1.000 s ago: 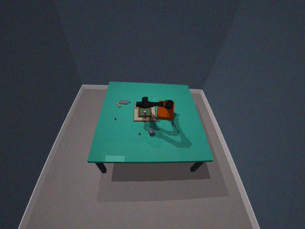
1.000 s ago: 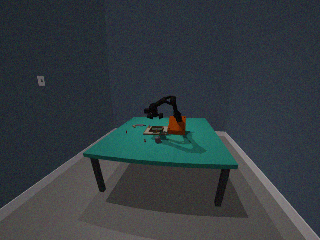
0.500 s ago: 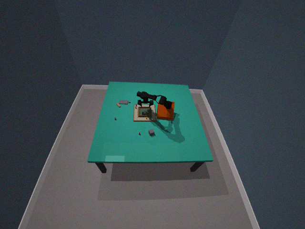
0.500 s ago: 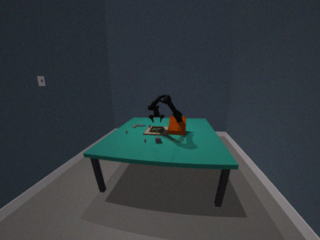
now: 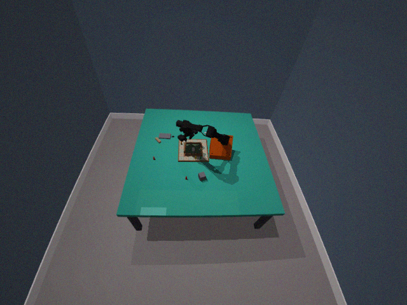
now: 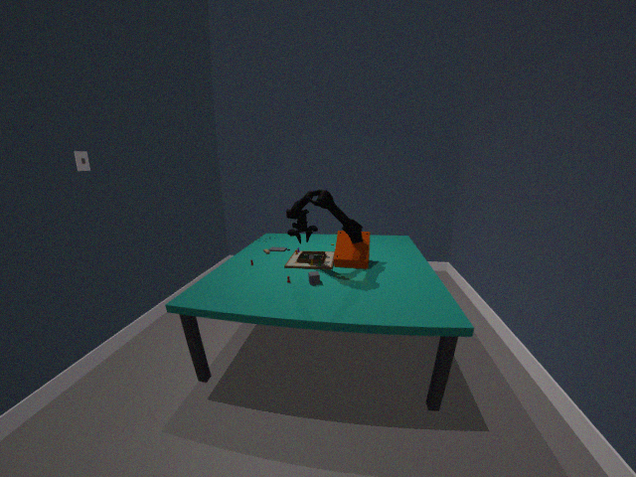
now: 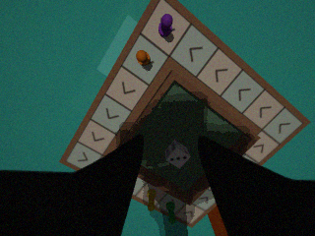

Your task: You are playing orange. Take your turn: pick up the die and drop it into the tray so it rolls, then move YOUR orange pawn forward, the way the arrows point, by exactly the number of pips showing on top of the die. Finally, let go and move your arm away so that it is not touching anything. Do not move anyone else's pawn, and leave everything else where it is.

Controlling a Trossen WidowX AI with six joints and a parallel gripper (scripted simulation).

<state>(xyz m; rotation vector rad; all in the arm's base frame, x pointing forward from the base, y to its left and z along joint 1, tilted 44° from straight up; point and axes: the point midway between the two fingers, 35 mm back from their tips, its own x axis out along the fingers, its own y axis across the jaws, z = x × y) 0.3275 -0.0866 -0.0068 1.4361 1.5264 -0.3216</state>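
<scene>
Now: gripper tip 60 mm short of the orange pawn, 50 mm to the left of it and 80 mm above it. From my gripper tip the other things lie so: dark green tray (50 mm behind, 30 mm to the left, 100 mm below); then grey die (50 mm behind, 50 mm to the left, 80 mm below); then purple pawn (50 mm ahead, 90 mm to the right, 80 mm below).
</scene>
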